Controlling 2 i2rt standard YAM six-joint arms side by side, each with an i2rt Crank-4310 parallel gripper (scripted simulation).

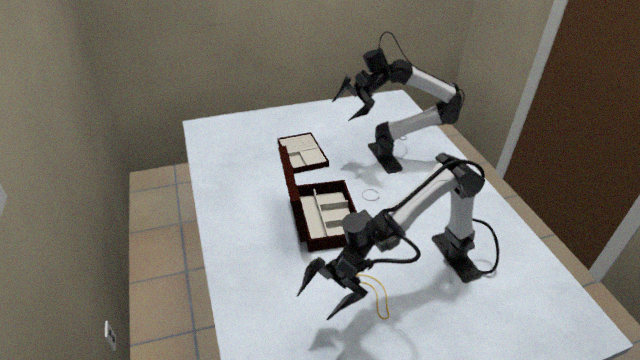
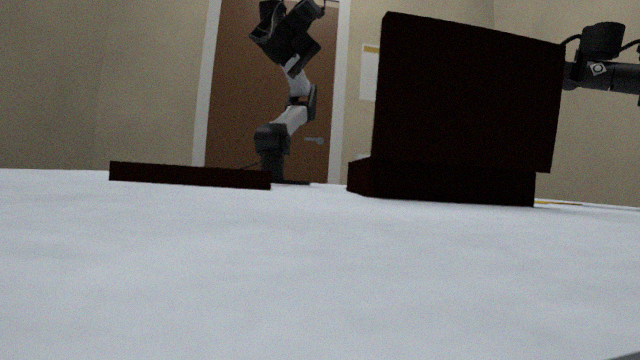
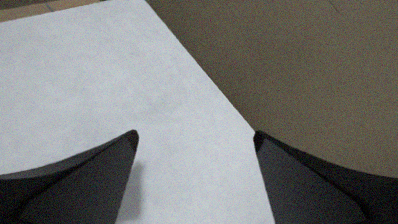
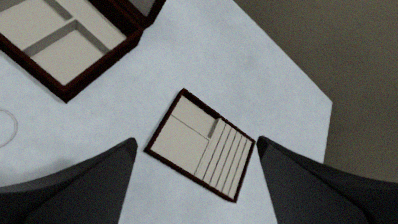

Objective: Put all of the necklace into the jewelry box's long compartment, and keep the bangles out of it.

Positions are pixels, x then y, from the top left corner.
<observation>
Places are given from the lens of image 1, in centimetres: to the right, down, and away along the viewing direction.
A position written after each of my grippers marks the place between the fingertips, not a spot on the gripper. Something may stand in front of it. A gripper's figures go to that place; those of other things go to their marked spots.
my left gripper (image 1: 312, 308): -2, 30, 101
my right gripper (image 1: 340, 111): 7, -24, 155
jewelry box (image 1: 319, 208): 0, 10, 148
divided tray (image 1: 305, 154): -6, -10, 174
The marked spots on the jewelry box and the divided tray are 33 cm apart.
</observation>
